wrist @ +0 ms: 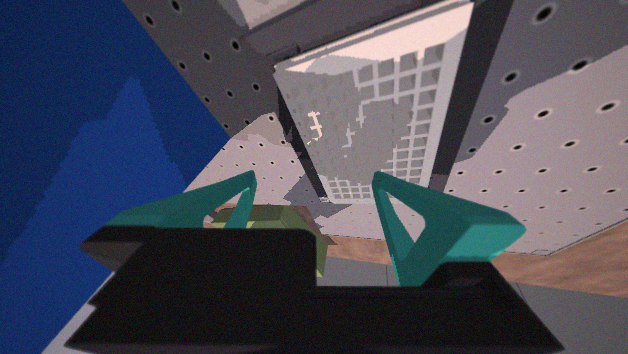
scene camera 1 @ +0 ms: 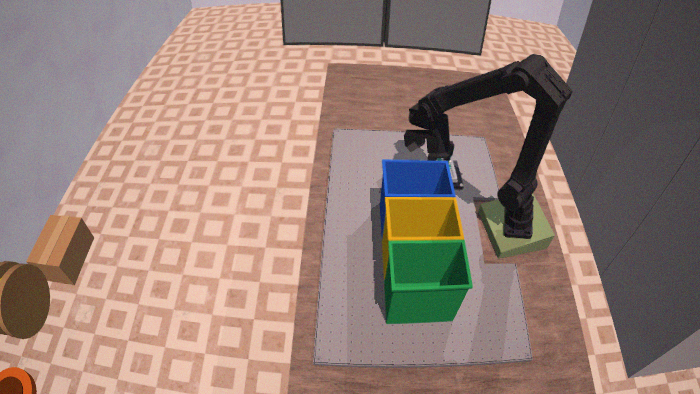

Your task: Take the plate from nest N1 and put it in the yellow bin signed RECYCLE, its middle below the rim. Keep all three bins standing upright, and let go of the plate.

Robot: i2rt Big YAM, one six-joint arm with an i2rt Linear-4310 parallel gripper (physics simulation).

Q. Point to a blue bin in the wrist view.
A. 104, 122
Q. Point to a yellow bin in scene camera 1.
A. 407, 218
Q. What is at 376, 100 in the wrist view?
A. A white gridded plate.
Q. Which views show the blue bin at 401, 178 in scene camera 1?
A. The wrist view and scene camera 1: all of them.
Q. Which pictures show the green bin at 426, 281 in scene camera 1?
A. Scene camera 1 only.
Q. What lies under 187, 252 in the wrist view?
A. The gripper.
